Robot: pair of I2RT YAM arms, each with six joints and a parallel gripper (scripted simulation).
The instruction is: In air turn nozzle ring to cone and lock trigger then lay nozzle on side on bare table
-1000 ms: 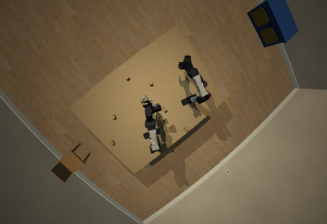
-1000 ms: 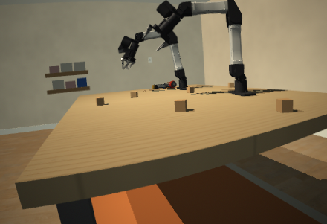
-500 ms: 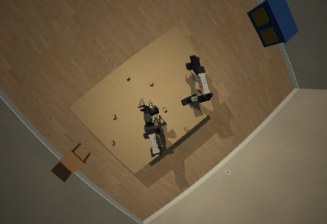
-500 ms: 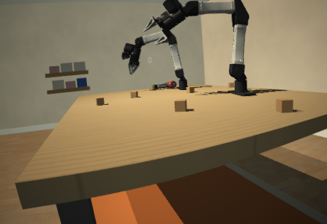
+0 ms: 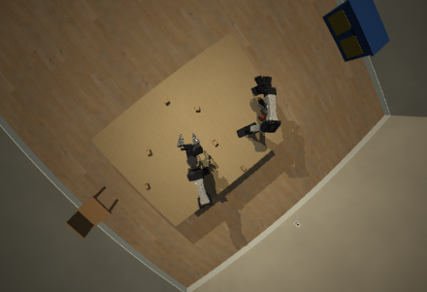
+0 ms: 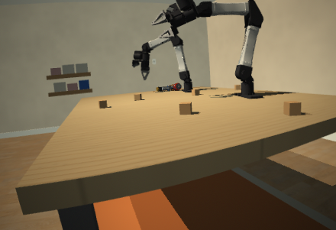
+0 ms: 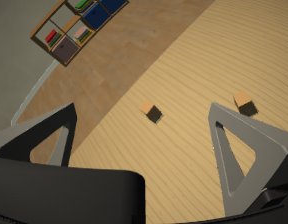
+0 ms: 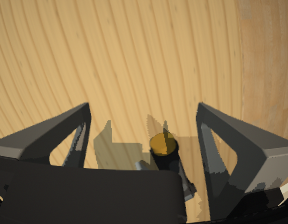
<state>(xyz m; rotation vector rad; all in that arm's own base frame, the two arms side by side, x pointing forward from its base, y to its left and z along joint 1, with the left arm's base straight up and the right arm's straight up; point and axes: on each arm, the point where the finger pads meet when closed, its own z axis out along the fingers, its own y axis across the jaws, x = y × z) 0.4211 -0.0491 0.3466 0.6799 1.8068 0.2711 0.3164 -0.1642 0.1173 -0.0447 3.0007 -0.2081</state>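
Observation:
Now: right hand 18 cm past the pale trigger, 9 cm above it and 2 cm to the right of it. Also, from my right hand: red spray ring 25 cm behind, 9 cm below, 8 cm to the left.

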